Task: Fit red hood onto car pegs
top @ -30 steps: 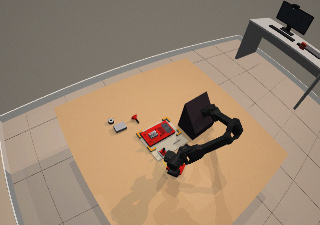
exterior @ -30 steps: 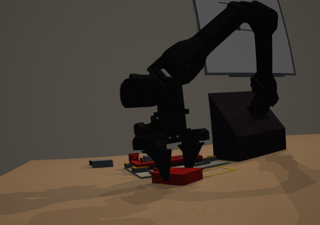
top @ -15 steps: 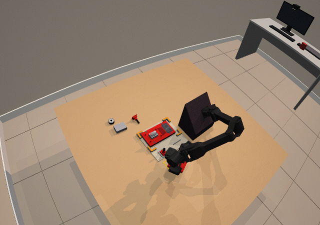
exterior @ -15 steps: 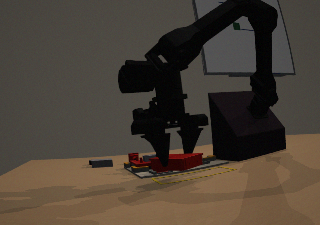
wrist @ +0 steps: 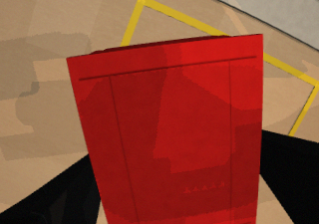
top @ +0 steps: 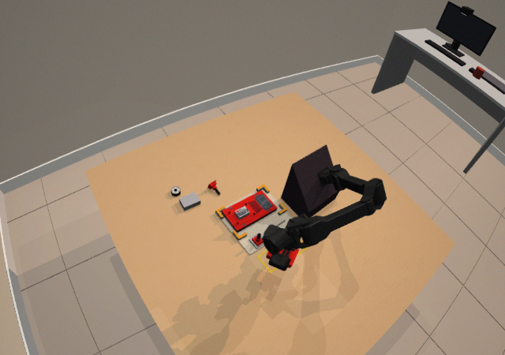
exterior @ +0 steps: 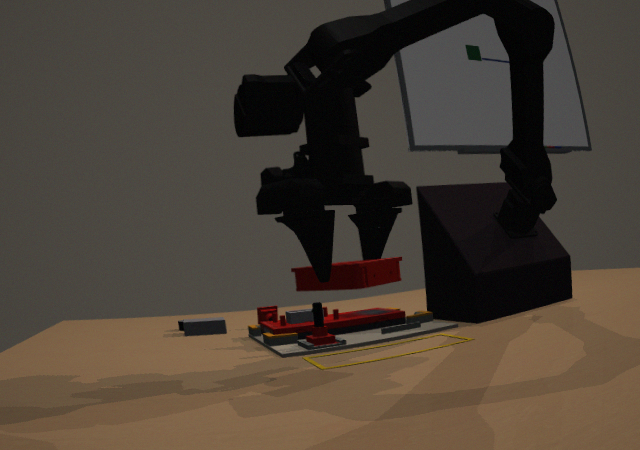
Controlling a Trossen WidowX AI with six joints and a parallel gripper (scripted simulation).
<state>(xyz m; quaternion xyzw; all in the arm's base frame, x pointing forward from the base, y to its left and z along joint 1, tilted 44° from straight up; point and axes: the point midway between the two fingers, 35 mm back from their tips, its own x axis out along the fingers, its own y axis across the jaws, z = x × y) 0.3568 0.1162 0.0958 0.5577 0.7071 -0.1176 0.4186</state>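
My gripper tip is 240 mm to the left of the grey engine block, 70 mm above it and 20 mm past it. Also, from my gripper tip: red hood 10 mm above; wheel 490 mm to the right, 150 mm ahead, 90 mm below; grey jig plate 220 mm to the right, 80 mm below, 60 mm behind.
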